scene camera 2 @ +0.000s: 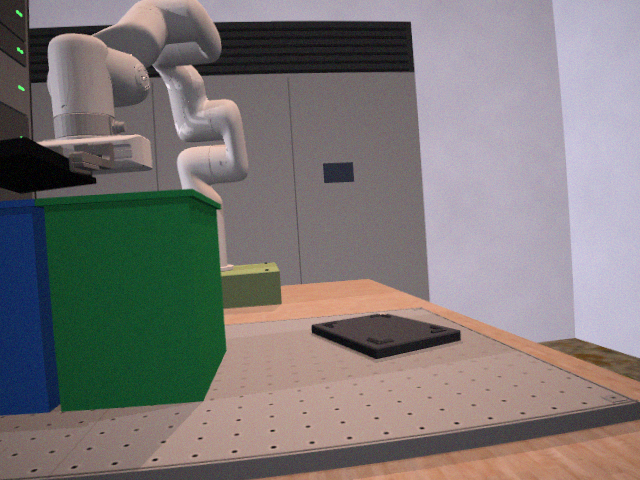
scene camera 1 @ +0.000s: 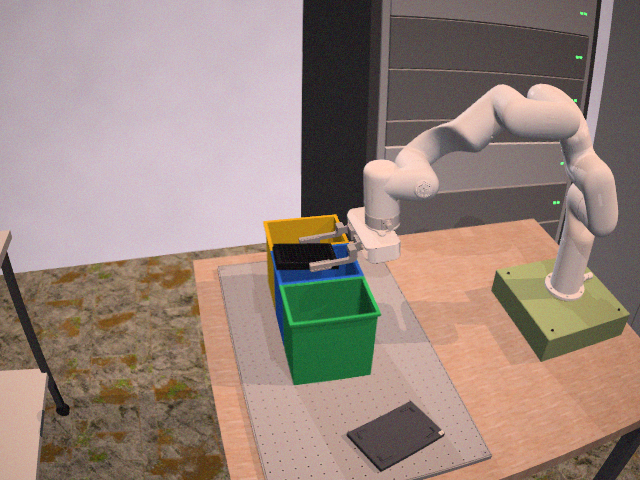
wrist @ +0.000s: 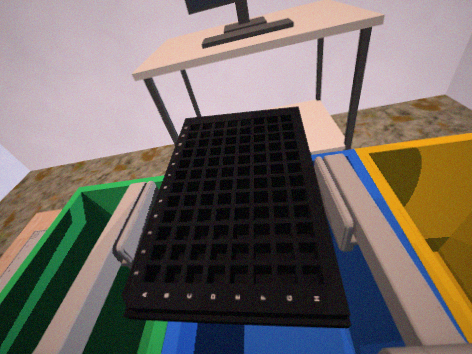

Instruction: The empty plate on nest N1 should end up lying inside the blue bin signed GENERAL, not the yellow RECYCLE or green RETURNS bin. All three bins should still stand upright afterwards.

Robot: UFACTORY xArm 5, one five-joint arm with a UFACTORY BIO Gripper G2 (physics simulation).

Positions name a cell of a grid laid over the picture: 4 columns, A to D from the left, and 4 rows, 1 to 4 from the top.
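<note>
There's a green bin (scene camera 2: A3), which you'd also find in scene camera 1 (scene camera 1: C3) and in the wrist view (wrist: A4). I can see a blue bin (scene camera 1: B3) too, and it's also there in the wrist view (wrist: D4). A black plate (scene camera 1: B3) is here as well, visible in the wrist view (wrist: C3) too. Then there's a yellow bin (scene camera 1: B2), though in scene camera 2 it is out of frame. My gripper (scene camera 2: A2) is in sight as well.
</note>
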